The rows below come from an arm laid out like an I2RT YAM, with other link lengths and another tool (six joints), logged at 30 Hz.
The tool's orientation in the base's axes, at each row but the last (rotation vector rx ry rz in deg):
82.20 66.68 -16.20
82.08 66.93 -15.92
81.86 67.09 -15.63
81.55 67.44 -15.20
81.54 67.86 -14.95
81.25 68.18 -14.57
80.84 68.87 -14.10
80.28 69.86 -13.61
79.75 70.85 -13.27
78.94 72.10 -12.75
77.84 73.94 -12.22
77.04 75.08 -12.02
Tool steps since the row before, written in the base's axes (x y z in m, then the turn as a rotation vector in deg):
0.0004 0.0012 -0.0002 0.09 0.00 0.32
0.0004 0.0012 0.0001 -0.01 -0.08 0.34
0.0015 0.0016 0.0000 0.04 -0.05 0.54
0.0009 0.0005 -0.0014 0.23 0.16 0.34
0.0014 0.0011 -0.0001 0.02 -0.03 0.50
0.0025 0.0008 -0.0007 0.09 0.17 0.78
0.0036 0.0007 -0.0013 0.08 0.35 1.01
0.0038 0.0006 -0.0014 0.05 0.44 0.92
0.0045 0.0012 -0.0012 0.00 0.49 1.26
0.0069 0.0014 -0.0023 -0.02 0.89 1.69
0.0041 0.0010 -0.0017 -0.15 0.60 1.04
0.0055 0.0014 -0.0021 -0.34 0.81 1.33
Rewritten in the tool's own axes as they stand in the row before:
0.0009 0.0004 -0.0008 -0.20 0.26 -0.04
0.0007 0.0006 -0.0009 -0.30 0.18 -0.03
0.0015 0.0015 -0.0007 -0.41 0.35 -0.08
0.0017 -0.0001 0.0004 -0.07 0.42 -0.12
0.0013 0.0012 -0.0002 -0.38 0.31 -0.10
0.0020 0.0016 0.0007 -0.45 0.59 -0.31
0.0029 0.0021 0.0015 -0.54 0.76 -0.53
0.0030 0.0022 0.0018 -0.44 0.71 -0.59
0.0034 0.0030 0.0017 -0.69 0.89 -0.75
0.0052 0.0042 0.0032 -0.81 1.24 -1.21
0.0033 0.0024 0.0019 -0.52 0.68 -0.86
0.0043 0.0034 0.0026 -0.69 0.77 -1.21

